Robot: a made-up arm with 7 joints. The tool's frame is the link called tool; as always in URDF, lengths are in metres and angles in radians. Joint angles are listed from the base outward. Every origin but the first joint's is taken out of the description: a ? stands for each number. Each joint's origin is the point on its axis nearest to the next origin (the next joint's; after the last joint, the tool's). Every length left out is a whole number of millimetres.
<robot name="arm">
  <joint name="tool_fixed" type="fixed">
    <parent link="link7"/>
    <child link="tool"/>
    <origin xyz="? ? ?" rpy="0 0 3.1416"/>
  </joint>
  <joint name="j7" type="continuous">
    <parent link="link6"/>
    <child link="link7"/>
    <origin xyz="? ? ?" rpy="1.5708 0 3.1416"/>
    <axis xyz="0 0 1"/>
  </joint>
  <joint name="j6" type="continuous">
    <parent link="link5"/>
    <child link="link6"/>
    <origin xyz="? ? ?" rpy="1.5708 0 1.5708"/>
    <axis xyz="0 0 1"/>
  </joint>
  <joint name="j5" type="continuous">
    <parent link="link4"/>
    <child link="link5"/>
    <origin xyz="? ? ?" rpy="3.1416 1.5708 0"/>
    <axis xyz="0 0 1"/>
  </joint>
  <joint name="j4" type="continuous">
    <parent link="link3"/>
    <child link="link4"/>
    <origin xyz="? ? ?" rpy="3.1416 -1.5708 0"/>
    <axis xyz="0 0 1"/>
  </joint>
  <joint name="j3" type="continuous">
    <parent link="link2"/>
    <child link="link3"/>
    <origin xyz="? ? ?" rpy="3.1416 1.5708 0"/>
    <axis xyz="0 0 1"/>
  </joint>
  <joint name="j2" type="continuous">
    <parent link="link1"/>
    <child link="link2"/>
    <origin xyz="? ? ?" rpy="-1.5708 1.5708 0"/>
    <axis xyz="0 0 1"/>
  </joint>
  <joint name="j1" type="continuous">
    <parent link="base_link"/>
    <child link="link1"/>
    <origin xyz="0 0 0.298" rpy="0 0 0"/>
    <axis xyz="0 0 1"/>
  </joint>
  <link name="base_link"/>
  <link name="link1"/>
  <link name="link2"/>
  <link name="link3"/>
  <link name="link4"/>
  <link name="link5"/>
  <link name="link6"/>
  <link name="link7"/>
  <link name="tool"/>
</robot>
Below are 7 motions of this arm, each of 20 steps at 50 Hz.
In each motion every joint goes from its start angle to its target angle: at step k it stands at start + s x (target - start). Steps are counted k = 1, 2, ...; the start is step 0. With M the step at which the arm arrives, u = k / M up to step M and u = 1 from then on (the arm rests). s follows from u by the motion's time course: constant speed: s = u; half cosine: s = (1 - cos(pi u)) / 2; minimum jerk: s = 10 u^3 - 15 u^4 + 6 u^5.
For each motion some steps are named. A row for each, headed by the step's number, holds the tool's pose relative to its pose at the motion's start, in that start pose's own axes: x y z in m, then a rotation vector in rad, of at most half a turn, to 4 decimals.
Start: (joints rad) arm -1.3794 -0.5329 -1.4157 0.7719 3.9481 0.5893 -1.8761
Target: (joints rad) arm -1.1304 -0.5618 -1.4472 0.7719 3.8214 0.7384 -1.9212
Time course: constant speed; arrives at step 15
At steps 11, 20:
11: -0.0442 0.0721 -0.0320 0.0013 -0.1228 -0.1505
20: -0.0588 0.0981 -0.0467 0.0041 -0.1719 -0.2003

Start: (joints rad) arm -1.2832 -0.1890 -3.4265 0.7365 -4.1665 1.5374 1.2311
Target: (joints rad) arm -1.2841 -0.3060 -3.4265 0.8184 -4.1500 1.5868 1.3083
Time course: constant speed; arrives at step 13
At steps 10, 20:
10: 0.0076 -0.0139 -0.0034 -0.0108 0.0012 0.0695
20: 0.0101 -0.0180 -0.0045 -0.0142 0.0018 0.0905

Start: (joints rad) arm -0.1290 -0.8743 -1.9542 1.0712 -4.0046 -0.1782 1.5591
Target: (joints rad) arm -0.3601 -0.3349 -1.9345 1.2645 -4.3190 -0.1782 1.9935
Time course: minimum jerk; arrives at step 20
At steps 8, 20:
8: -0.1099 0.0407 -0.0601 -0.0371 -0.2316 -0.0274
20: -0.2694 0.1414 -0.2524 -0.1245 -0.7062 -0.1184

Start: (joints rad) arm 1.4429 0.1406 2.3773 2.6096 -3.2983 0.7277 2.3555
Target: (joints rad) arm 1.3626 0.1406 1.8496 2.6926 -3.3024 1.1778 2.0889
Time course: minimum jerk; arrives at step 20
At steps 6, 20:
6: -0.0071 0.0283 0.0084 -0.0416 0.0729 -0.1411
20: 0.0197 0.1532 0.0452 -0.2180 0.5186 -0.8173

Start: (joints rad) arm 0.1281 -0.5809 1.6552 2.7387 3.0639 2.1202 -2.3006
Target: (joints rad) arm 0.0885 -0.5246 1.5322 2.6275 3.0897 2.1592 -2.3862
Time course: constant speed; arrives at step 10
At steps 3, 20:
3: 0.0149 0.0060 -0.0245 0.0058 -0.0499 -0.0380
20: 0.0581 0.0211 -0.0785 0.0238 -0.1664 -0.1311

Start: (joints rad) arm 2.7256 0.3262 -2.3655 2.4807 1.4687 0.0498 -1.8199
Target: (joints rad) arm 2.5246 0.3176 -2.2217 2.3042 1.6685 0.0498 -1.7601
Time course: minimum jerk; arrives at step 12
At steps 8, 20:
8: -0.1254 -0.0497 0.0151 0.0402 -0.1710 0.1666
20: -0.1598 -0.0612 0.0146 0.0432 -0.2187 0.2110

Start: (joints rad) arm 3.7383 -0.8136 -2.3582 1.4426 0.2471 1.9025 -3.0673
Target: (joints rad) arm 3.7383 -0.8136 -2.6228 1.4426 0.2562 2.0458 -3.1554
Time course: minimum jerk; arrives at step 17
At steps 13, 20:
13: 0.0240 -0.1418 -0.0196 -0.1230 0.0747 0.1184
20: 0.0279 -0.1551 -0.0207 -0.1366 0.0812 0.1290

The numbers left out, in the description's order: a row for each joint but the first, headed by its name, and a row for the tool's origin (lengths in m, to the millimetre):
tool: 0 0 0
j7: 0.081 0.104 0
j6: 0 0 0
j5: -0.542 -0.123 0
j4: 0 0.039 0
j3: -0.188 0 0
j2: 0 0 0

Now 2 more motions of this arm.
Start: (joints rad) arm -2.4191 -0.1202 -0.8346 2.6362 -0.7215 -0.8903 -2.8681
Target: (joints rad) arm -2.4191 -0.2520 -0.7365 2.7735 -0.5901 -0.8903 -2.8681
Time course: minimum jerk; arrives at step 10
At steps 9, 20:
9: -0.1310 -0.1341 -0.0032 0.2556 -0.2328 0.0269
20: -0.1322 -0.1353 -0.0034 0.2577 -0.2349 0.0271

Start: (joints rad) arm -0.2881 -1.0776 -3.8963 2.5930 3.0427 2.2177 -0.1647
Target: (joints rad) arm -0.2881 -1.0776 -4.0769 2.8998 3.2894 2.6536 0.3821
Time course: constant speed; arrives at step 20
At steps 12, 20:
12: -0.0158 -0.0292 0.1206 -0.0007 -0.4451 0.2496
20: -0.0422 -0.0360 0.1905 -0.0783 -0.7442 0.4202

